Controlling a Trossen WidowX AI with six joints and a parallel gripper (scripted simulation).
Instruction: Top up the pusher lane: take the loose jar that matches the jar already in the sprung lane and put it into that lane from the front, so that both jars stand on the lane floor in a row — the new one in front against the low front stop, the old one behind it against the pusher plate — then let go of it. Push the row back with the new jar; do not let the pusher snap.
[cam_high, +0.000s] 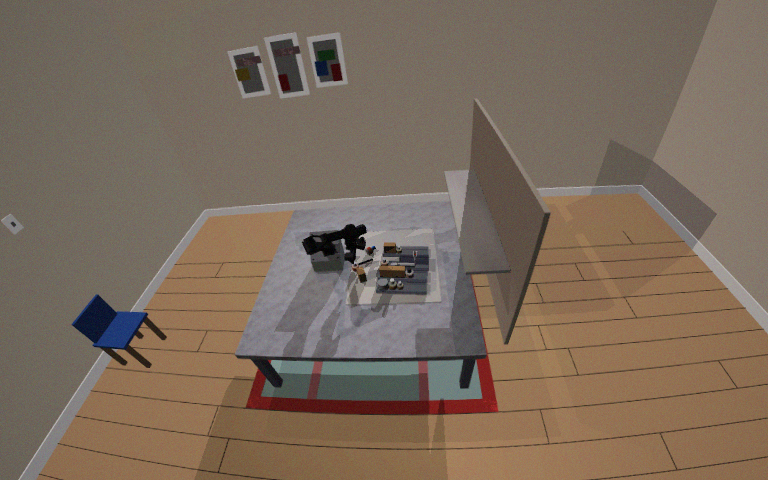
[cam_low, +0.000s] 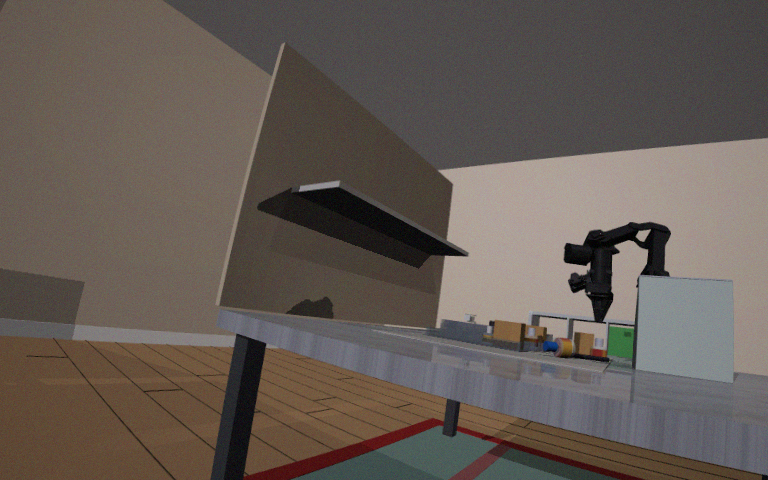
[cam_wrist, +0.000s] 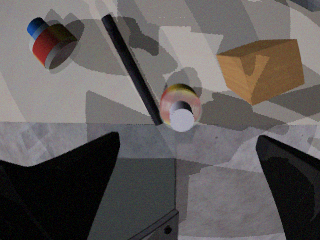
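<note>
My gripper tip is now 3 cm short of the thin black rod, 6 cm to the right of it and 10 cm above it. The rest, counted from my gripper tip: brown box (5 cm ahead, 7 cm to the right, 7 cm below); shelf (68 cm ahead, 13 cm to the left, 26 cm above).
</note>
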